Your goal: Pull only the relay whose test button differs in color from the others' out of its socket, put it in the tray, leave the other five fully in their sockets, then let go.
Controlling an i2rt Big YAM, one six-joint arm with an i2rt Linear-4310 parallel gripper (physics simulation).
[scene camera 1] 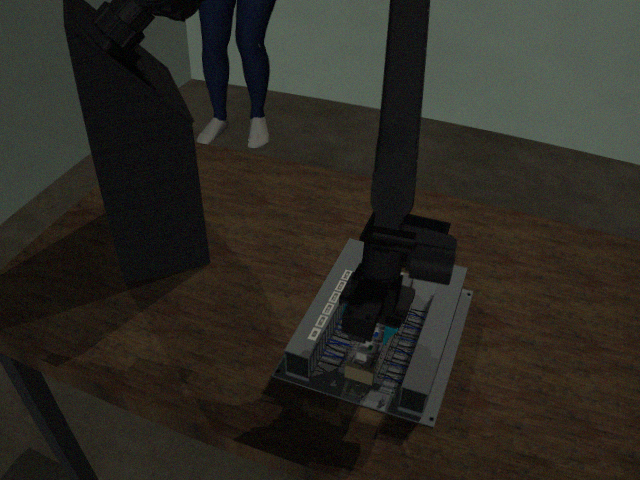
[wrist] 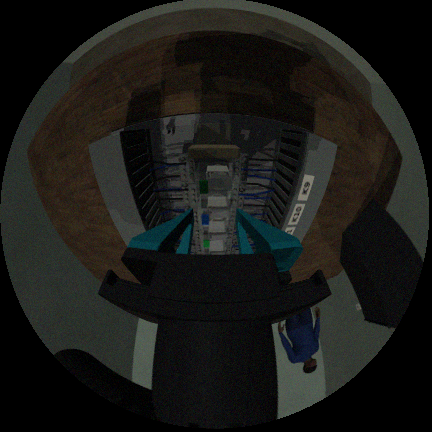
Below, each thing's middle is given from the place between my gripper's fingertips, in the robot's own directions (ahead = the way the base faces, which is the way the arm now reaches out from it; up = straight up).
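Position of my gripper relative to the grey panel (scene camera 1: 326,379): 5 cm above it, 1 cm past it, 6 cm to the right of it.
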